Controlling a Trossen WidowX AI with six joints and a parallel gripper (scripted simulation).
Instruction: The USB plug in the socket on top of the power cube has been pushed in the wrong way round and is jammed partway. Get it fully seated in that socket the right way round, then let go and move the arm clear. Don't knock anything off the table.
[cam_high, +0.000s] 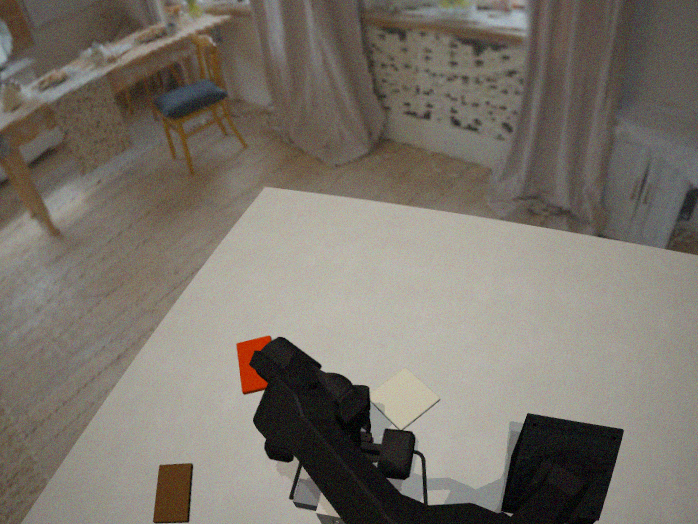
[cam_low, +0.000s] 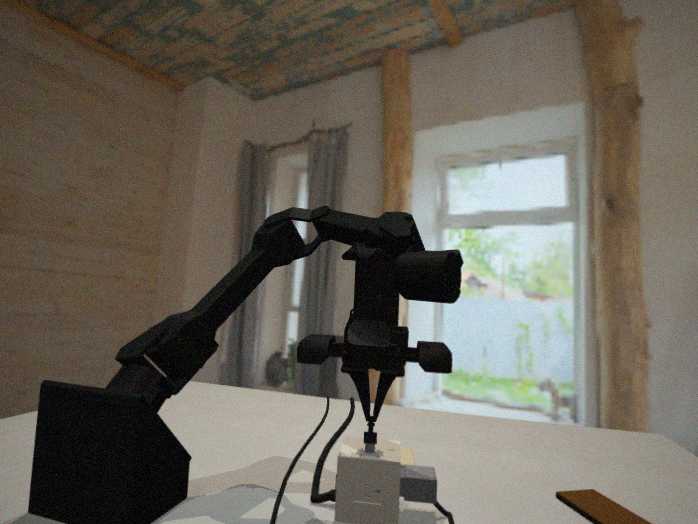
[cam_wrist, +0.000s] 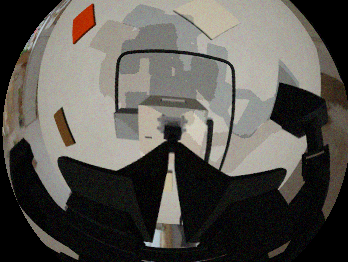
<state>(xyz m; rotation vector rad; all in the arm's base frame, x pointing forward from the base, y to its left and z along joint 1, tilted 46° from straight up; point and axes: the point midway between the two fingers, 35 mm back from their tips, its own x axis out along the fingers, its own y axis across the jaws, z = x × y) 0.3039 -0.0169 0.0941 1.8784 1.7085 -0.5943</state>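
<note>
The black USB plug lies 2 cm below my gripper tip. The rest, counted from my gripper tip: brown card: 31 cm ahead, 6 cm to the left, 11 cm below; then orange card: 25 cm ahead, 23 cm to the right, 11 cm below.
</note>
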